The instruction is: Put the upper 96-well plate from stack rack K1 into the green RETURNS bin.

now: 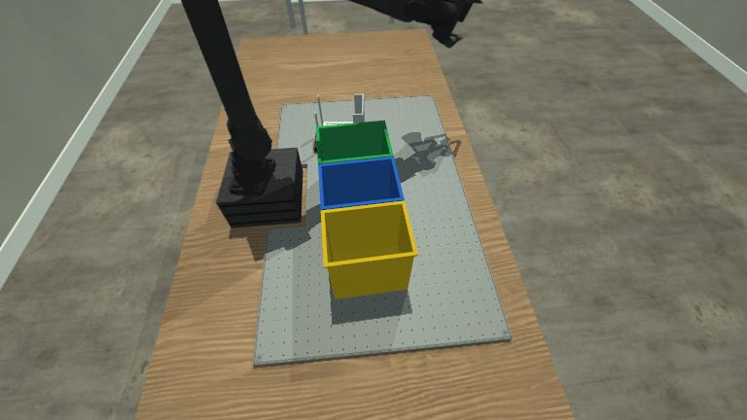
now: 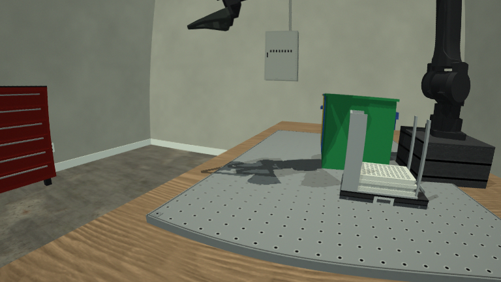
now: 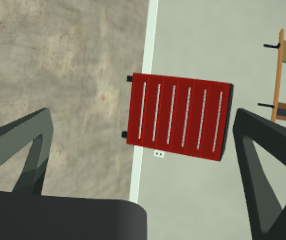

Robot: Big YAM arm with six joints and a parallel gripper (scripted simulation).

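Right now my hand is 270 mm past the grey rack panel, 250 mm above it and 150 mm to the left of it. From my hand the other things lie so: green bin 340 mm to the right, 270 mm behind, 250 mm below; grey post 290 mm behind, 250 mm below, 110 mm to the right; blue bin 460 mm to the right, 250 mm below, 240 mm behind.
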